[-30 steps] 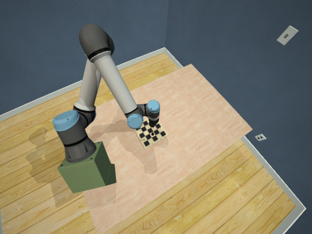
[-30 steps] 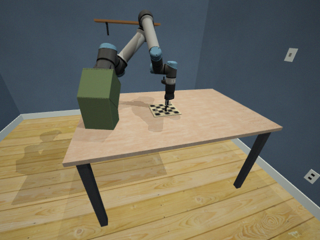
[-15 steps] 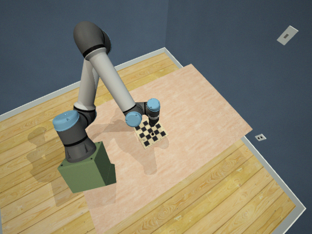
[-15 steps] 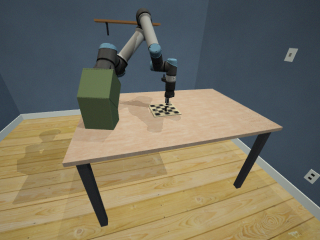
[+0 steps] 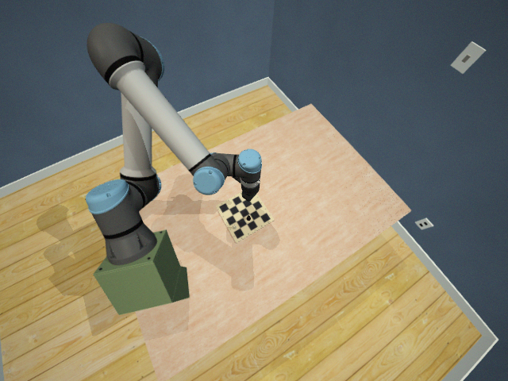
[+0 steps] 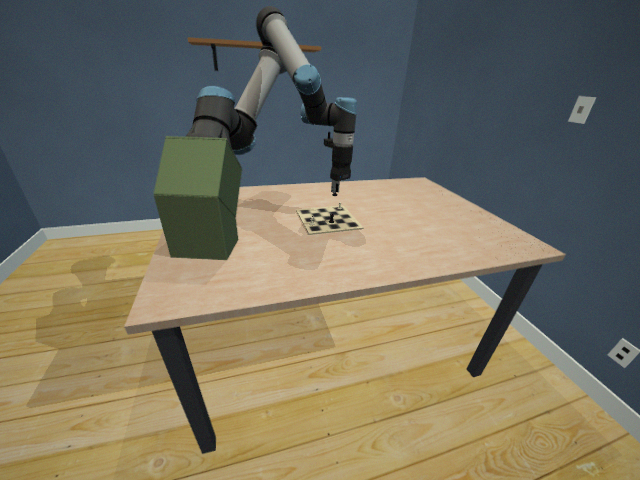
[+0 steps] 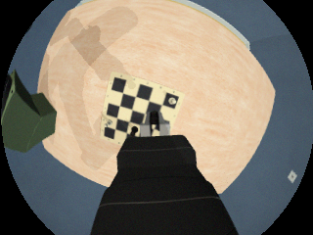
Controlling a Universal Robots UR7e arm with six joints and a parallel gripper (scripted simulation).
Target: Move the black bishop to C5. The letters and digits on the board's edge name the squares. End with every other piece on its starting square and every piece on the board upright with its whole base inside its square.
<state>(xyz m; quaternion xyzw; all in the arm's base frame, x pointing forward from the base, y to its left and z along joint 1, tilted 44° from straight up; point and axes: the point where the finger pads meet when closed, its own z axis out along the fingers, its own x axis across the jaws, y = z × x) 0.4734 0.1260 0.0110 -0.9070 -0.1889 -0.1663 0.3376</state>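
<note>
The chessboard lies 3 cm behind my hand, 5 cm to the right of it and 11 cm below it.
</note>
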